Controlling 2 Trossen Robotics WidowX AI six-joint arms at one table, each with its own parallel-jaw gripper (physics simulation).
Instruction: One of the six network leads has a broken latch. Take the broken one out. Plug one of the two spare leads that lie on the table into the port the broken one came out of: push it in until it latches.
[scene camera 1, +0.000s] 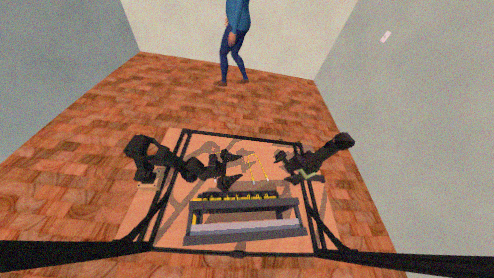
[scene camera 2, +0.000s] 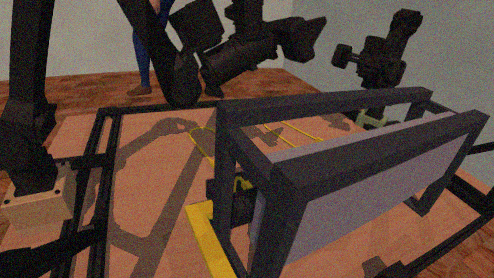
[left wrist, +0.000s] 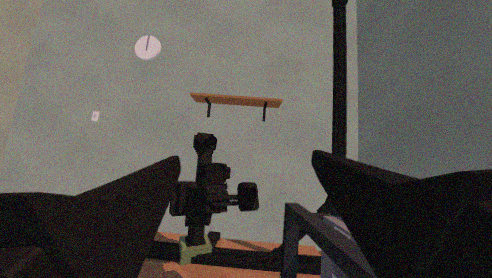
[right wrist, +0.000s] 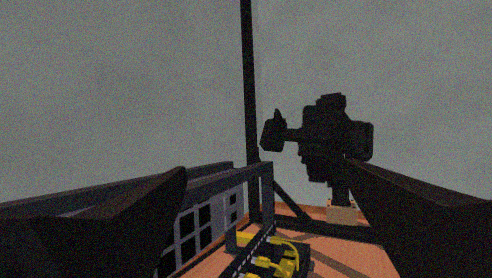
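Pixels of known places: left gripper, fingertip midpoint: (scene camera 1: 242, 164) (scene camera 2: 308, 19) (left wrist: 247, 159) (right wrist: 306, 111); right gripper, fingertip midpoint: (scene camera 1: 278, 170) (scene camera 2: 363, 53) (left wrist: 234, 190) (right wrist: 264, 170); left arm's base at its link origin: (scene camera 1: 149, 178) (scene camera 2: 37, 181) (right wrist: 340, 203); right arm's base at its link origin: (scene camera 2: 374, 115) (left wrist: 195, 240).
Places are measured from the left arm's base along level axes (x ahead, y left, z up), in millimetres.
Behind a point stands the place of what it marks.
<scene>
The dark rack (scene camera 1: 245, 203) @(x 510, y -186, z 184 mm) (scene camera 2: 325, 102) @(x 418, y -199, z 183 mm) (right wrist: 227, 175) @(x 504, y -176, z 184 mm) stands at the front of the table. A row of plugged yellow leads (scene camera 1: 238, 198) (scene camera 2: 242, 184) (right wrist: 288, 265) runs along its back; which latch is broken cannot be told. One yellow spare lead (scene camera 1: 262, 167) @(x 693, y 101, z -74 mm) (scene camera 2: 301, 130) @(x 690, y 101, z -73 mm) lies bent behind the rack. Another spare lead (scene camera 1: 218, 153) @(x 375, y 222, z -73 mm) (scene camera 2: 195, 144) @(x 344, y 137, z -75 mm) lies farther left, partly hidden by my left arm in scene camera 1. My left gripper (scene camera 1: 241, 166) @(x 493, y -50, z 277 mm) (left wrist: 247, 159) @(x 493, y -50, z 277 mm) is open and empty above the table behind the rack. My right gripper (scene camera 1: 281, 170) @(x 677, y -51, z 220 mm) (right wrist: 264, 170) @(x 677, y -51, z 220 mm) is open and empty at the right, beyond the right spare lead.
A yellow bar (scene camera 2: 204, 230) @(x 263, y -168, z -38 mm) stands at the rack's left end. A black frame (scene camera 1: 240, 136) @(x 543, y 366, z -57 mm) edges the table, with uprights near the rack. The two arms face each other across the spare leads. A person (scene camera 1: 235, 40) stands on the floor beyond the table.
</scene>
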